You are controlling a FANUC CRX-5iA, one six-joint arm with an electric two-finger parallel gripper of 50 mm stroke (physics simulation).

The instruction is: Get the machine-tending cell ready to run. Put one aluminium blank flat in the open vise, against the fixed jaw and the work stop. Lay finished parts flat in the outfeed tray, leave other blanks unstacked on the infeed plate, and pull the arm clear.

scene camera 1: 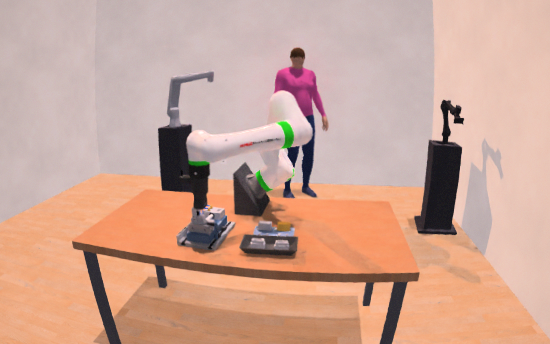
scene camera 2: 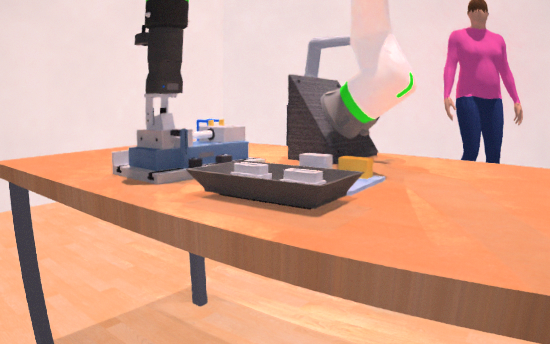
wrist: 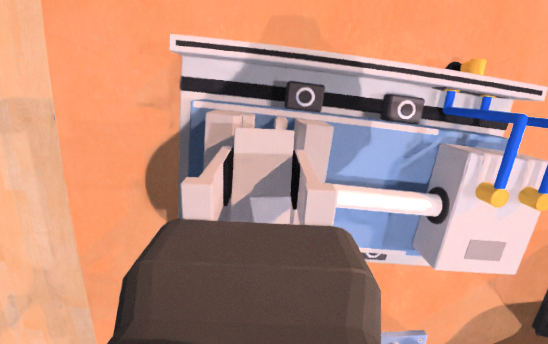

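Seen in the pictures: gripper, fingertip midpoint: (scene camera 1: 196,219) (scene camera 2: 157,124) (wrist: 262,166); arm's base at its link origin: (scene camera 1: 253,187) (scene camera 2: 338,115).
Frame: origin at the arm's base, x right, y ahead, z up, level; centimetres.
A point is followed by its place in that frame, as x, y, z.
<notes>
My gripper (scene camera 1: 200,212) @[10.5, 51.6, -1.0] (scene camera 2: 157,117) @[10.5, 51.6, -1.0] (wrist: 262,166) @[10.5, 51.6, -1.0] points down over the vise (scene camera 1: 202,235) @[5.4, 56.8, -6.0] (scene camera 2: 165,158) @[2.5, 54.5, -7.5] (wrist: 380,155) @[11.6, 42.8, -5.7], shut on a grey aluminium blank (scene camera 2: 163,122) @[6.4, 52.4, -0.6] (wrist: 264,155) @[11.4, 51.7, 0.2]. The blank looks tilted in scene camera 2, between or just above the jaws; its underside and any contact with the work stop are hidden. The fixed jaw (wrist: 220,127) is left, the moving jaw (wrist: 315,142) right, on the rod. Two finished parts (scene camera 1: 257,243) @[-18.4, 52.2, -8.3] (scene camera 2: 303,175) @[-29.5, 51.2, -7.5] lie apart in the dark outfeed tray (scene camera 1: 270,251) @[-25.4, 56.9, -8.9] (scene camera 2: 260,193) @[-25.8, 56.2, -9.9]. Another grey blank (scene camera 1: 265,226) @[-16.1, 32.0, -8.8] (scene camera 2: 315,160) @[-16.6, 32.0, -8.3] sits on the infeed plate (scene camera 1: 274,233) @[-21.1, 34.3, -10.9] (scene camera 2: 367,185) @[-30.4, 34.6, -11.1].
A yellow block (scene camera 1: 284,226) @[-25.0, 30.6, -8.4] (scene camera 2: 356,166) @[-25.4, 30.5, -8.7] sits beside the blank on the infeed plate. The vise's actuator (scene camera 2: 229,134) @[4.5, 36.2, -3.9] (wrist: 480,215) @[9.2, 36.1, -2.1] has blue hoses (wrist: 512,145) @[14.4, 36.9, -0.8] and yellow fittings. The arm's dark pedestal (scene camera 1: 247,192) @[-0.7, 12.6, 0.9] (scene camera 2: 310,120) @[-0.6, 13.7, -1.1] stands behind. A person (scene camera 1: 299,95) (scene camera 2: 477,65) stands beyond the table.
</notes>
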